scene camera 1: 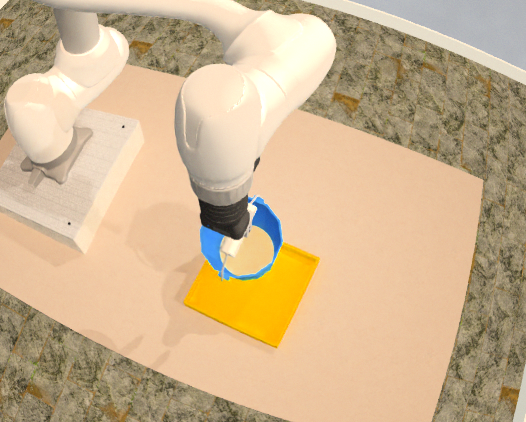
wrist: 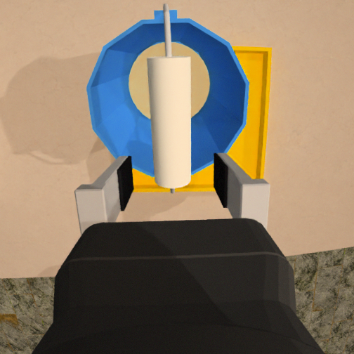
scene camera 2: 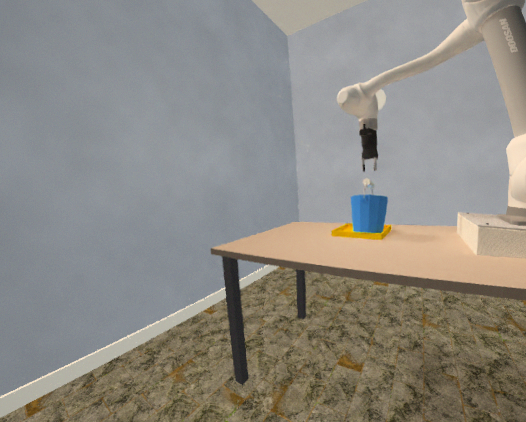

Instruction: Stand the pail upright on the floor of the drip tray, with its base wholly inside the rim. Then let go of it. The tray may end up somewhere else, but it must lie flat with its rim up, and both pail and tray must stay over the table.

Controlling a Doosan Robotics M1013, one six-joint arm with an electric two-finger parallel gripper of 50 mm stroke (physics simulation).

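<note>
The blue pail stands upright on the yellow tray, toward the tray's side nearer the robot base. The tray lies flat on the table with its rim up. The pail hides part of the rim, so its base's exact clearance there cannot be told. The pail's handle with its white grip stands up. My gripper is open and empty, above the grip with a small gap in scene view 2. In scene view 1 its fingers are hidden.
The robot's pale base block stands on the table, on the pail's side of the tray. The arm reaches over the pail from above. The tray and pail are well inside the table edges.
</note>
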